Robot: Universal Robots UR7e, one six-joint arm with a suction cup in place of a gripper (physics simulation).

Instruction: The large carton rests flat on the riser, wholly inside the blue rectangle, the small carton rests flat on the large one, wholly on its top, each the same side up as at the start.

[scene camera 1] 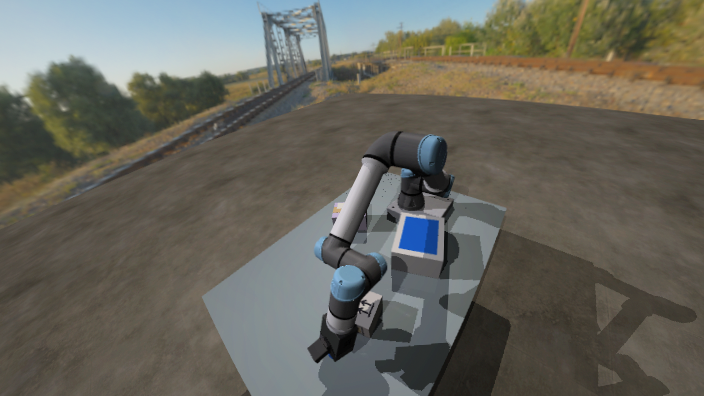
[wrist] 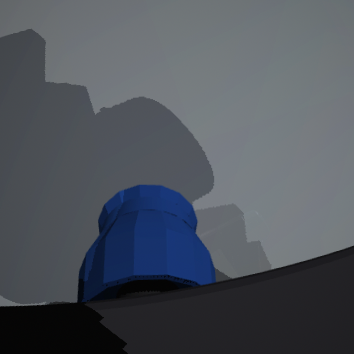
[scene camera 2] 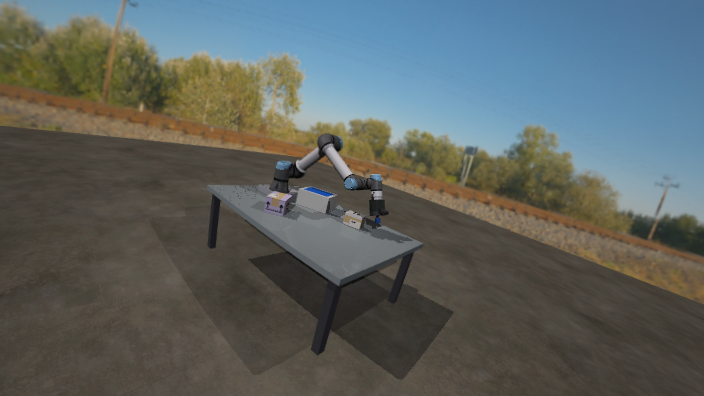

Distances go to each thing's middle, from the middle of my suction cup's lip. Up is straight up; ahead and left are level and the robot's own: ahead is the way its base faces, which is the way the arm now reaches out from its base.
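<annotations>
My suction cup's sitting 16 cm past the small carton (scene camera 1: 371, 305), and it's 5 cm above the carton and 5 cm to the left of it. There's a grey riser (scene camera 2: 313, 198) too, and that one's 12 cm to the right of my suction cup, 53 cm behind it and 3 cm below it.
</annotations>
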